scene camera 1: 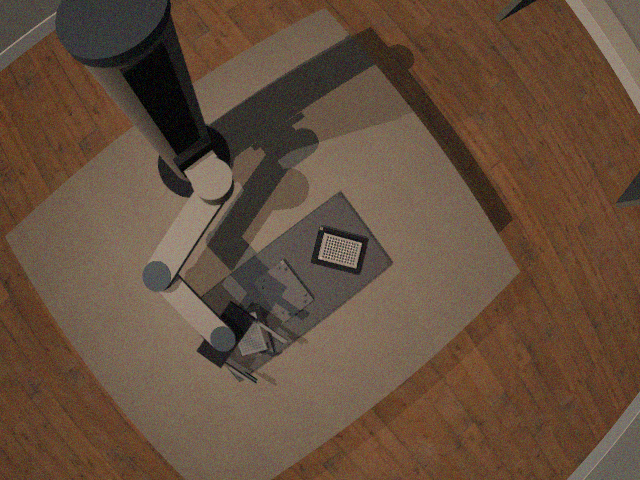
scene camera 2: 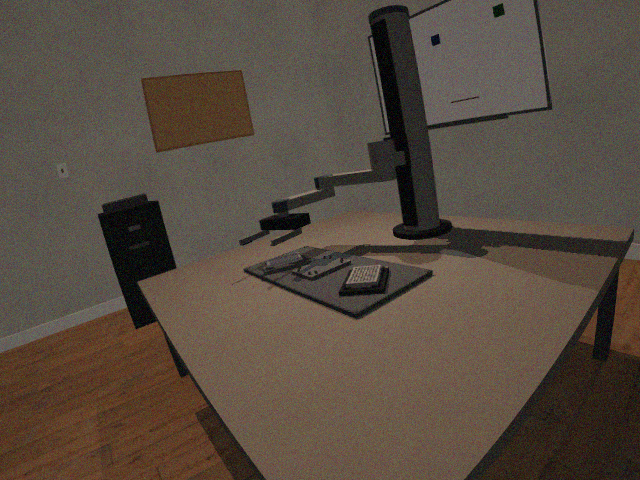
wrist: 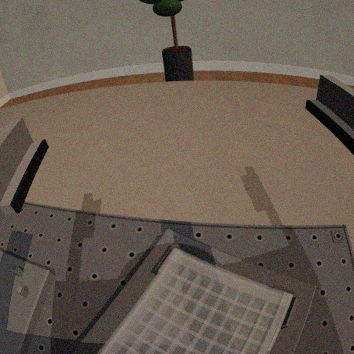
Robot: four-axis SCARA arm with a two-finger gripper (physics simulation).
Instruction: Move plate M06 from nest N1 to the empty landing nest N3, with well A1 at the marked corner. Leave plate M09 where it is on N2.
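Observation:
A pale translucent plate point(scene camera 1: 253, 339) point(scene camera 2: 285, 261) point(wrist: 210, 305) lies on a grey nest point(wrist: 142, 280) at one end of the dark board; small dark corner guides show beside it. A bare grey nest point(scene camera 1: 297, 289) point(scene camera 2: 324, 266) point(wrist: 27, 300) with small pegs is in the middle. A cream plate point(scene camera 1: 340, 250) point(scene camera 2: 363, 276) sits in a black nest point(scene camera 1: 336, 267) at the other end. No plate or nest name is readable. My gripper point(scene camera 1: 270, 361) point(scene camera 2: 257, 242) point(wrist: 179, 99) is wide open and empty, above the board at the translucent plate's end. Part of that plate is cut off in the wrist view.
The dark perforated board point(scene camera 1: 336, 206) point(scene camera 2: 403, 281) point(wrist: 327, 280) lies on the beige table point(scene camera 1: 413, 289) point(scene camera 2: 387, 372) point(wrist: 165, 175). The arm's column point(scene camera 1: 149, 87) point(scene camera 2: 413, 124) stands at the table's back. Arm shadows cross the board and the bare nest.

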